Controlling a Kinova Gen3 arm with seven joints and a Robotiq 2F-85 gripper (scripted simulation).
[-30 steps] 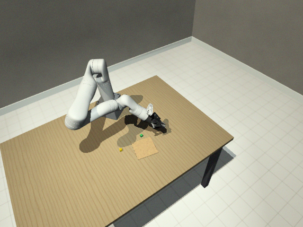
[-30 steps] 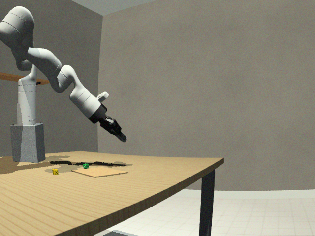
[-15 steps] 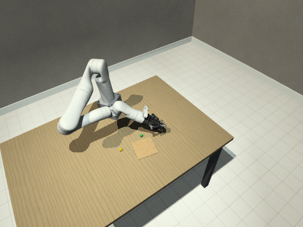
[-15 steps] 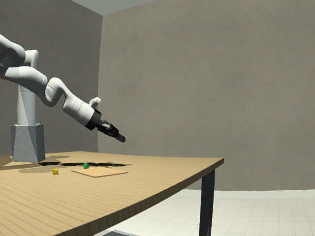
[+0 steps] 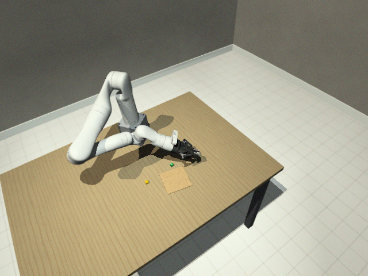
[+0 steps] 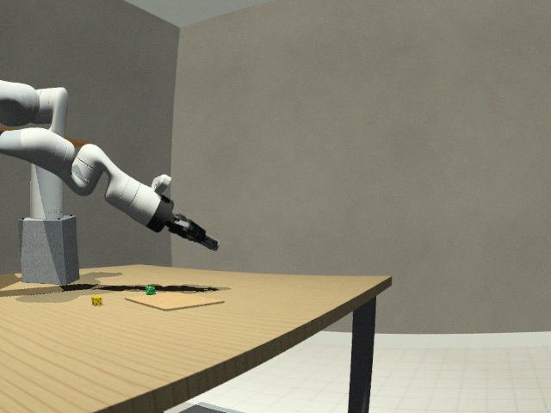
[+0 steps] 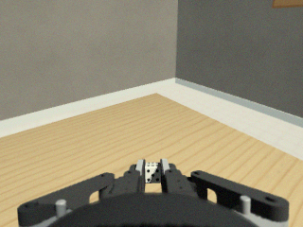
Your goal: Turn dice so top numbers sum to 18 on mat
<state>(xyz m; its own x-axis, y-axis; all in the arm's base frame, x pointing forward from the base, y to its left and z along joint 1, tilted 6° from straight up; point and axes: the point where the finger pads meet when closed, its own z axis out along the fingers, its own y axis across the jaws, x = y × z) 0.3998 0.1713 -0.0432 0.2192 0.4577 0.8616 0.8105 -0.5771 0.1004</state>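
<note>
The green die lies 8 cm behind my hand, 11 cm to the right of it and 10 cm below it. Round my hand: yellow die 6 cm behind, 28 cm to the right, 10 cm below; white die 1 cm ahead, 1 cm to the left, 1 cm below; tan mat 1 cm ahead, 15 cm to the right, 11 cm below.
</note>
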